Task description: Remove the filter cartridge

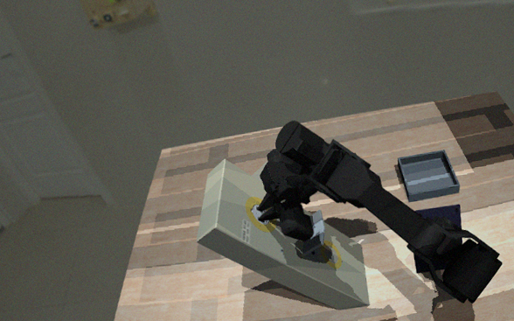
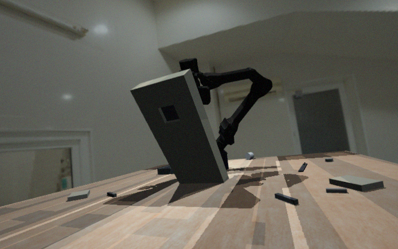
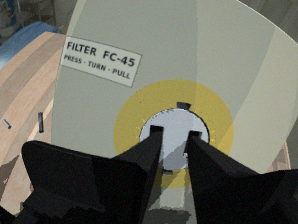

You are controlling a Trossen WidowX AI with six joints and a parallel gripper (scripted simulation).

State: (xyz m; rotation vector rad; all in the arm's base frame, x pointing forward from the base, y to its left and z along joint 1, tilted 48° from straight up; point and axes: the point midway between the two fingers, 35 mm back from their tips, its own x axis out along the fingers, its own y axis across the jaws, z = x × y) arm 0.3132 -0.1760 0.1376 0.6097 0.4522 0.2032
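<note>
The filter cartridge is 1 cm ahead of my gripper tip and 1 cm below it. Also, from my gripper tip: blue-grey tray (44 cm behind, 26 cm to the right, 27 cm below).
</note>
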